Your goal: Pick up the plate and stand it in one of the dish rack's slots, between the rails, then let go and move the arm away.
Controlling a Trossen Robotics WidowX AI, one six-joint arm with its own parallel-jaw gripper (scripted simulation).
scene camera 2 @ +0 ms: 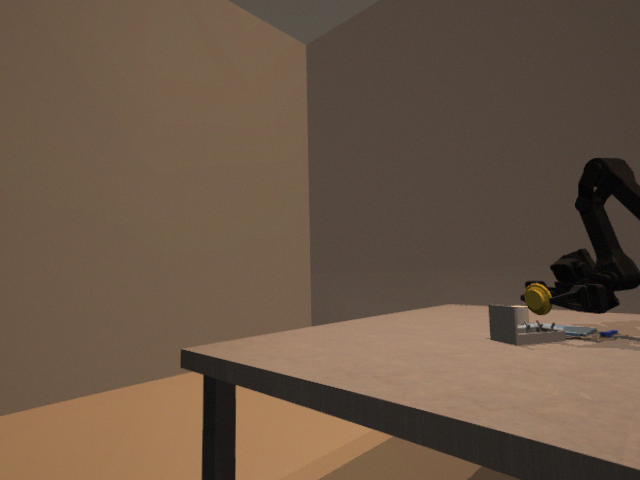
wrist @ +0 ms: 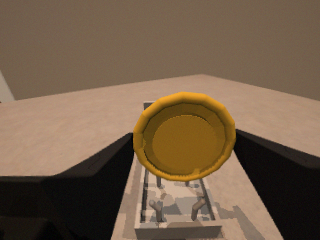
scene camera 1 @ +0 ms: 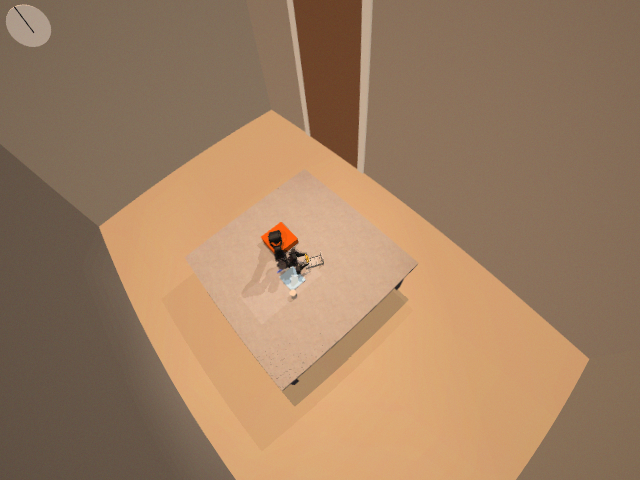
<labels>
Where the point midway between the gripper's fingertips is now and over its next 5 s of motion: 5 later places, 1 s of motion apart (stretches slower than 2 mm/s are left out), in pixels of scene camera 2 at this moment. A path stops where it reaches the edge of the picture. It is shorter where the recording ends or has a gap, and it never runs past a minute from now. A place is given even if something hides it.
My gripper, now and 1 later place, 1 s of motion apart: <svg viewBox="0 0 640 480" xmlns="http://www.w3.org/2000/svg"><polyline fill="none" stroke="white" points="534,299 527,277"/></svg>
</labels>
